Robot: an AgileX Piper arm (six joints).
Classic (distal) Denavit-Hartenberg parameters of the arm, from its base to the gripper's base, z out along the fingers. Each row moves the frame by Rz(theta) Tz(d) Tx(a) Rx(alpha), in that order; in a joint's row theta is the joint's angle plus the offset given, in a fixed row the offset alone. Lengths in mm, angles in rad.
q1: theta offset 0; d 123; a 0; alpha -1.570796
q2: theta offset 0.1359; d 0; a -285; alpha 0
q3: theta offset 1.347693; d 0; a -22; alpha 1.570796
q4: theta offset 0; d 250.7; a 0; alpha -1.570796
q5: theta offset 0; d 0; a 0; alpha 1.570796
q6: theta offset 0; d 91; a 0; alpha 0
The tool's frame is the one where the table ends.
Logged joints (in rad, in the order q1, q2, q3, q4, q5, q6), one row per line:
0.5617, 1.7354, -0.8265, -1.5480, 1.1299, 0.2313
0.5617, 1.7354, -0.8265, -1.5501, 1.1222, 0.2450
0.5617, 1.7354, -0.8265, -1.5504, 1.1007, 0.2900
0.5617, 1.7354, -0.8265, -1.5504, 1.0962, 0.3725
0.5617, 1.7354, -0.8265, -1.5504, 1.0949, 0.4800
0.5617, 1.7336, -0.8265, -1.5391, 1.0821, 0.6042
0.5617, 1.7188, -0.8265, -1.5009, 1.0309, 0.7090
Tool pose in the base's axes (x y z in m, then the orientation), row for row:
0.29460, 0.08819, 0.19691, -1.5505, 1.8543, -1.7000
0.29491, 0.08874, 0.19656, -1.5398, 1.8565, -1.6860
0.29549, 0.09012, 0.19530, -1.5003, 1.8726, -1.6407
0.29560, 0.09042, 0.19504, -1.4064, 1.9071, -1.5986
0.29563, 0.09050, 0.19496, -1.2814, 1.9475, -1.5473
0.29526, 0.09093, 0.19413, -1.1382, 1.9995, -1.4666
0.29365, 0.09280, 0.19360, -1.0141, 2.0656, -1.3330
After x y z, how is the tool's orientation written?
As a rotation vector, in radians.
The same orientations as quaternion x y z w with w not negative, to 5 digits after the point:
-0.52241, 0.62477, -0.57278, 0.09312
-0.52066, 0.62774, -0.57009, 0.09922
-0.51258, 0.63978, -0.56055, 0.11713
-0.48710, 0.66051, -0.55367, 0.14112
-0.45123, 0.68578, -0.54486, 0.17095
-0.40829, 0.71725, -0.52609, 0.20511
-0.37030, 0.75427, -0.48675, 0.23881

